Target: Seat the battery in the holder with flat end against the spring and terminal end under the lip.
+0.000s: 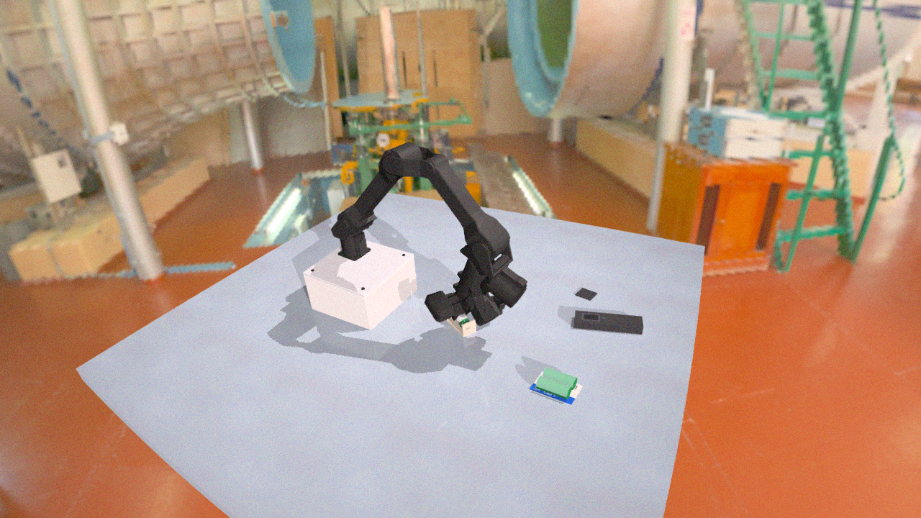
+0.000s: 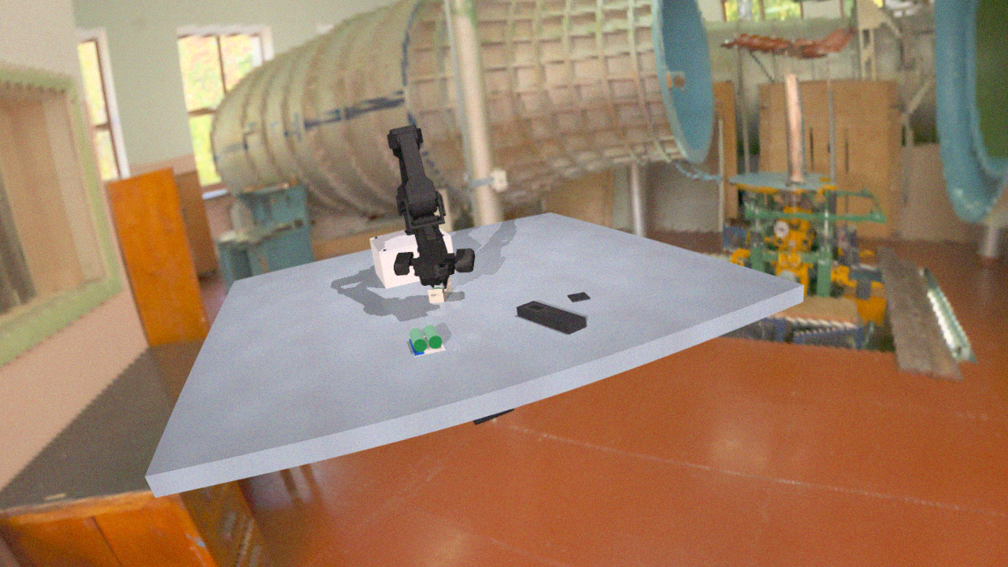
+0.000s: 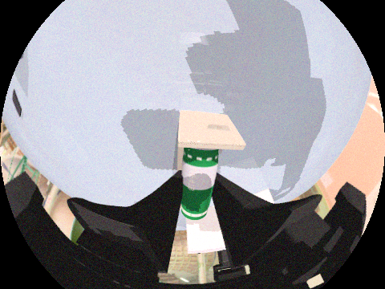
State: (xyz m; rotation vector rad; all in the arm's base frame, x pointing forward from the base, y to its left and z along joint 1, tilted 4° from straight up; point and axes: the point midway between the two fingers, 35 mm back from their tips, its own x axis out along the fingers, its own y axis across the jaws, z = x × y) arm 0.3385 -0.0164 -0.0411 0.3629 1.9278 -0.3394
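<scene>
My gripper tip is now 1 cm below the battery. Also, from my gripper tip: long black block 32 cm ahead, 15 cm to the left; small black square 23 cm ahead, 26 cm to the left, 2 cm below.
</scene>
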